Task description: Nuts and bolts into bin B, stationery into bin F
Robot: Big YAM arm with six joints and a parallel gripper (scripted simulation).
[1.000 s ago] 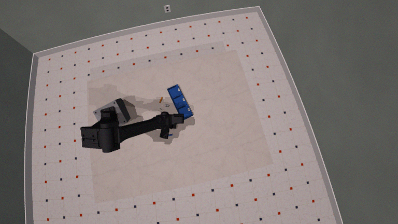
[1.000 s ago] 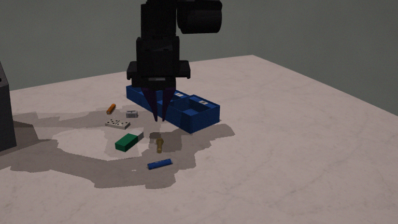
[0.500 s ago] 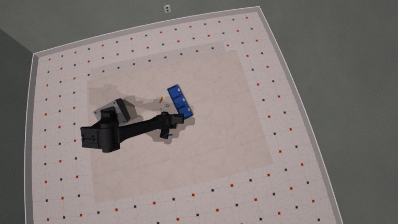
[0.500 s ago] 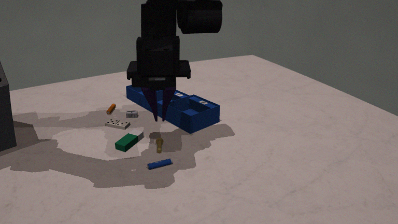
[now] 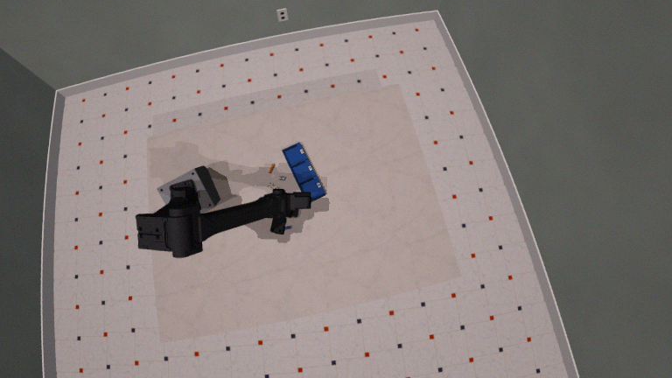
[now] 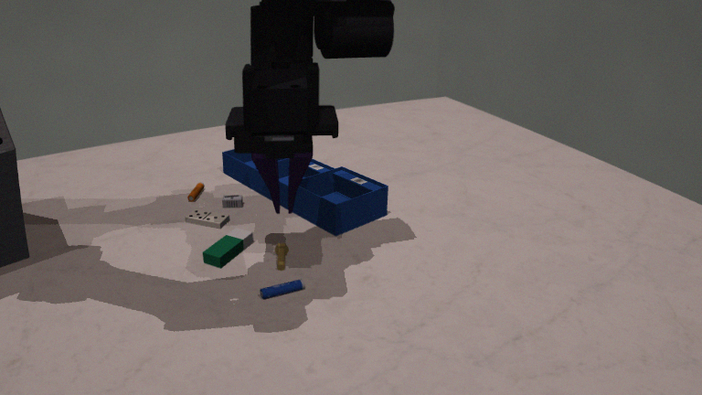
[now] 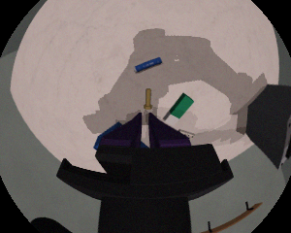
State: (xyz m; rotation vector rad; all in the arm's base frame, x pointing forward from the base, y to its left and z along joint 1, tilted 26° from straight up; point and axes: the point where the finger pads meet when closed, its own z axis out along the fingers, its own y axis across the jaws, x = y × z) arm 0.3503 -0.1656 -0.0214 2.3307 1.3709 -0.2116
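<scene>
Right now the brass bolt is 10 mm to the left of my hand and 60 mm below it. From my hand the other things lie so: white domino 30 mm behind, 140 mm to the left, 60 mm below; then green block 40 mm behind, 50 mm to the left, 60 mm below; then blue cylinder 30 mm behind, 50 mm to the right, 60 mm below.
</scene>
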